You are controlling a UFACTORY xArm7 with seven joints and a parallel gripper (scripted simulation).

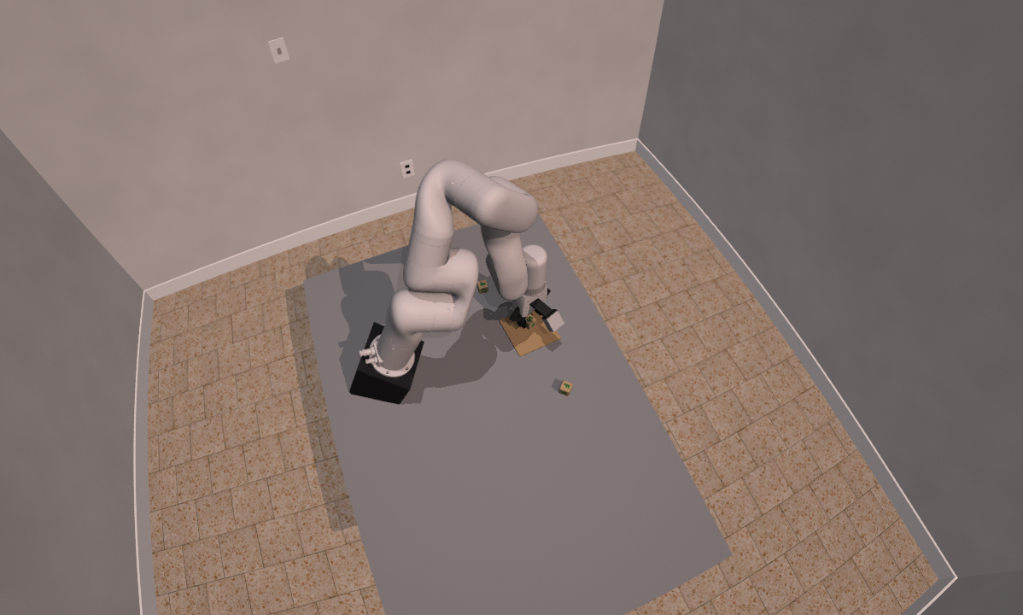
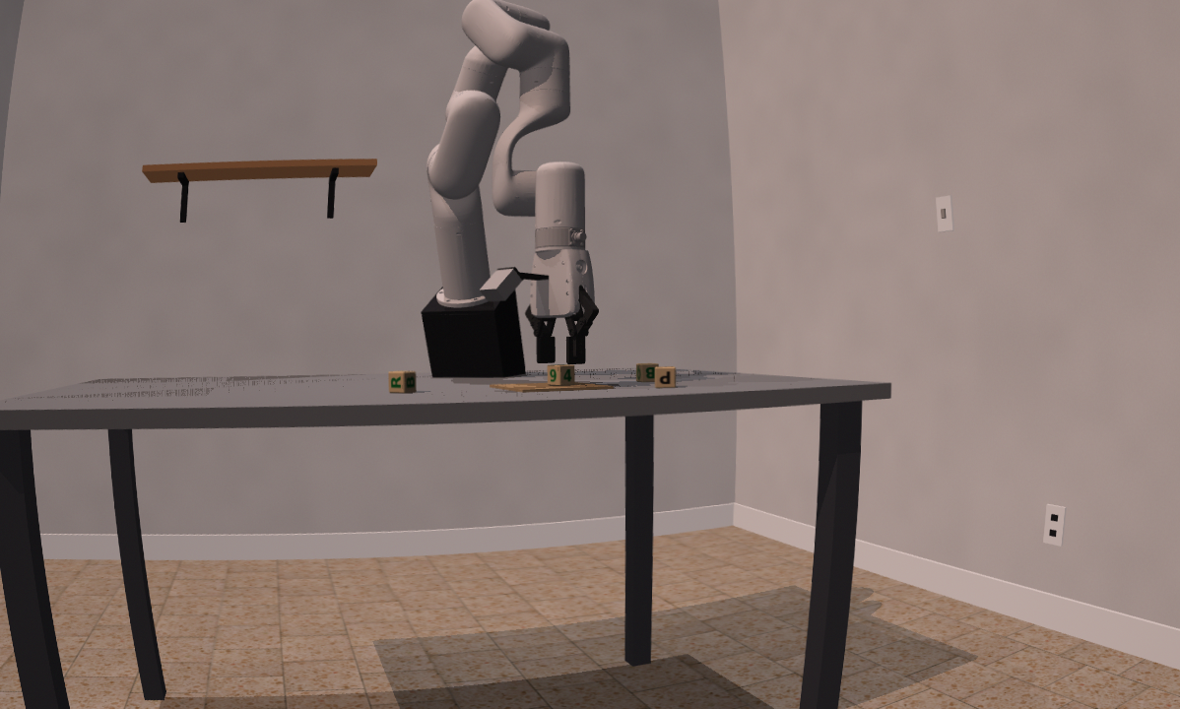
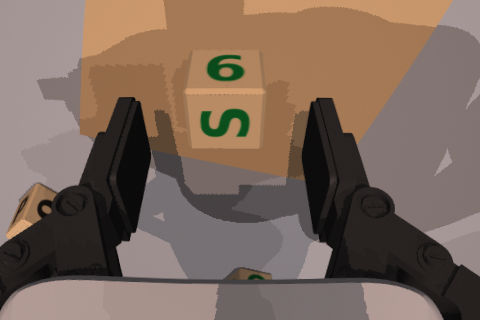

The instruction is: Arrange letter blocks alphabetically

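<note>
The mat is 50 mm below my hand, 20 mm to the right of it and 10 mm behind it. From my hand the other things lie so: wooden block: 130 mm to the left, 90 mm ahead, 40 mm below.
</note>
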